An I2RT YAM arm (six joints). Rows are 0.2 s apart.
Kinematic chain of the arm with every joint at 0, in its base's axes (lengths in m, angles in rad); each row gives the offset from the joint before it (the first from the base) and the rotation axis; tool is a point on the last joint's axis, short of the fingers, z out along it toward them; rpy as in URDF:
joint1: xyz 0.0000 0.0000 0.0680 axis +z
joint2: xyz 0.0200 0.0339 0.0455 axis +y
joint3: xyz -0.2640 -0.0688 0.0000 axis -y
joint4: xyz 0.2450 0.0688 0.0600 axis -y
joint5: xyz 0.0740 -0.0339 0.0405 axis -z
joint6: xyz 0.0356 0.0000 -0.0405 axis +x
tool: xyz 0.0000 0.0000 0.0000 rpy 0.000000 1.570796 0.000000
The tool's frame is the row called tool.
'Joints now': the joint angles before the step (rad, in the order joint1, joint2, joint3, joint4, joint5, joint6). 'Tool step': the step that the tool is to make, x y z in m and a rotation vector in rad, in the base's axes. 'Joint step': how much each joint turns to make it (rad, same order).
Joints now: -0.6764 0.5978 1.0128 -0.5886 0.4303 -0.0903
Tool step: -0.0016 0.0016 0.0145 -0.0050 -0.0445 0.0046
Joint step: -0.0003 0.0199 0.0571 -0.0097 -0.0087 0.0251
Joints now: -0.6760 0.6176 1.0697 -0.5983 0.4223 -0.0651
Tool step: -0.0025 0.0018 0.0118 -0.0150 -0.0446 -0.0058
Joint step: -0.0006 0.0097 0.0402 0.0061 0.0031 0.0184
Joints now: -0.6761 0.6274 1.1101 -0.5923 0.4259 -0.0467
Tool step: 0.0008 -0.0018 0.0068 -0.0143 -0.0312 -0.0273
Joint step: -0.0008 0.0151 0.0181 0.0252 0.0256 0.0120
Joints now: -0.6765 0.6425 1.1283 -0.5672 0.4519 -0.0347
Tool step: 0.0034 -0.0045 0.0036 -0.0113 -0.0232 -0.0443
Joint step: 0.0001 0.0210 0.0051 0.0366 0.0439 0.0099
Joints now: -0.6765 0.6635 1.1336 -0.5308 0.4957 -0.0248
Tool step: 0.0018 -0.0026 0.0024 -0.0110 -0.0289 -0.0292
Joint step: -0.0001 0.0099 -0.0011 0.0343 0.0286 0.0125
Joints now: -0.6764 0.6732 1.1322 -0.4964 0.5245 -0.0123
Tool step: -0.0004 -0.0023 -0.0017 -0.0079 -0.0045 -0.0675
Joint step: 0.0000 0.0004 -0.0139 0.0235 0.0675 -0.0013
